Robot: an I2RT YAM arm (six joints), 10 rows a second.
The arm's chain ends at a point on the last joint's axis. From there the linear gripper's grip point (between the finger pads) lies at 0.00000 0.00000 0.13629 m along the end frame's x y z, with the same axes.
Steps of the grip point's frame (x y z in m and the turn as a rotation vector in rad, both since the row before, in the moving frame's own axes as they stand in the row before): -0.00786 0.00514 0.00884 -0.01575 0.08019 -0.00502; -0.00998 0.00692 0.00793 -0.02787 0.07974 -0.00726; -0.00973 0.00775 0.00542 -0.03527 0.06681 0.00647; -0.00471 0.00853 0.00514 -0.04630 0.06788 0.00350; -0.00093 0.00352 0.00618 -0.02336 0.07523 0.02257; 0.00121 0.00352 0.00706 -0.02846 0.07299 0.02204; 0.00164 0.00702 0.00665 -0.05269 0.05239 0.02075
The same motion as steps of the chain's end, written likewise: -0.01878 0.00302 0.00929 -0.01575 0.08019 -0.00502; -0.02085 0.00317 0.00842 -0.02787 0.07974 -0.00726; -0.01881 0.00292 0.00581 -0.03527 0.06681 0.00647; -0.01394 0.00221 0.00560 -0.04630 0.06788 0.00350; -0.01114 0.00022 0.00660 -0.02336 0.07523 0.02257; -0.00868 -0.00046 0.00748 -0.02846 0.07299 0.02204; -0.00542 -0.00023 0.00703 -0.05269 0.05239 0.02075
